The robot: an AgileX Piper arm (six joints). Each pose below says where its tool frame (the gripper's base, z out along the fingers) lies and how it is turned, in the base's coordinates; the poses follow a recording.
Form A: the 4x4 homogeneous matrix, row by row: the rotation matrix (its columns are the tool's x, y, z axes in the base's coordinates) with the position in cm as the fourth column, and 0 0 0 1 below. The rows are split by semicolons.
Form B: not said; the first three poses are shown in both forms.
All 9 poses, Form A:
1: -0.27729 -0.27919 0.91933 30.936; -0.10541 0.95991 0.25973 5.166; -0.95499 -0.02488 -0.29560 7.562; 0 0 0 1
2: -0.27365 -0.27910 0.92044 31.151; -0.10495 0.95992 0.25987 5.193; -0.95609 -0.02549 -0.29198 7.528; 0 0 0 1
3: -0.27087 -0.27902 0.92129 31.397; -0.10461 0.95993 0.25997 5.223; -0.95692 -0.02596 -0.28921 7.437; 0 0 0 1
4: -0.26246 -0.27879 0.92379 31.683; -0.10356 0.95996 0.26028 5.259; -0.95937 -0.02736 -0.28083 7.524; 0 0 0 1
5: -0.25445 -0.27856 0.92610 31.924; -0.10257 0.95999 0.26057 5.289; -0.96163 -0.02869 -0.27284 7.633; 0 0 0 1
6: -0.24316 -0.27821 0.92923 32.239; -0.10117 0.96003 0.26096 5.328; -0.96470 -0.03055 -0.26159 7.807; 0 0 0 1
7: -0.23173 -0.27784 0.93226 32.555; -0.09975 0.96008 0.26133 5.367; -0.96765 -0.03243 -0.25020 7.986; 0 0 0 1
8: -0.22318 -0.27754 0.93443 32.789; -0.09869 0.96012 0.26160 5.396; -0.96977 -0.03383 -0.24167 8.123; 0 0 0 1
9: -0.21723 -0.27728 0.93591 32.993; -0.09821 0.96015 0.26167 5.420; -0.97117 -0.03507 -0.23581 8.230; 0 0 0 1
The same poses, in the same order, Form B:
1: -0.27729 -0.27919 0.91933 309.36; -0.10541 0.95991 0.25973 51.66; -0.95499 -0.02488 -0.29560 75.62; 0 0 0 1
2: -0.27365 -0.27910 0.92044 311.51; -0.10495 0.95992 0.25987 51.93; -0.95609 -0.02549 -0.29198 75.28; 0 0 0 1
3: -0.27087 -0.27902 0.92129 313.97; -0.10461 0.95993 0.25997 52.23; -0.95692 -0.02596 -0.28921 74.37; 0 0 0 1
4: -0.26246 -0.27879 0.92379 316.83; -0.10356 0.95996 0.26028 52.59; -0.95937 -0.02736 -0.28083 75.24; 0 0 0 1
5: -0.25445 -0.27856 0.92610 319.24; -0.10257 0.95999 0.26057 52.89; -0.96163 -0.02869 -0.27284 76.33; 0 0 0 1
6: -0.24316 -0.27821 0.92923 322.39; -0.10117 0.96003 0.26096 53.28; -0.96470 -0.03055 -0.26159 78.07; 0 0 0 1
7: -0.23173 -0.27784 0.93226 325.55; -0.09975 0.96008 0.26133 53.67; -0.96765 -0.03243 -0.25020 79.86; 0 0 0 1
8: -0.22318 -0.27754 0.93443 327.89; -0.09869 0.96012 0.26160 53.96; -0.96977 -0.03383 -0.24167 81.23; 0 0 0 1
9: -0.21723 -0.27728 0.93591 329.93; -0.09821 0.96015 0.26167 54.20; -0.97117 -0.03507 -0.23581 82.30; 0 0 0 1
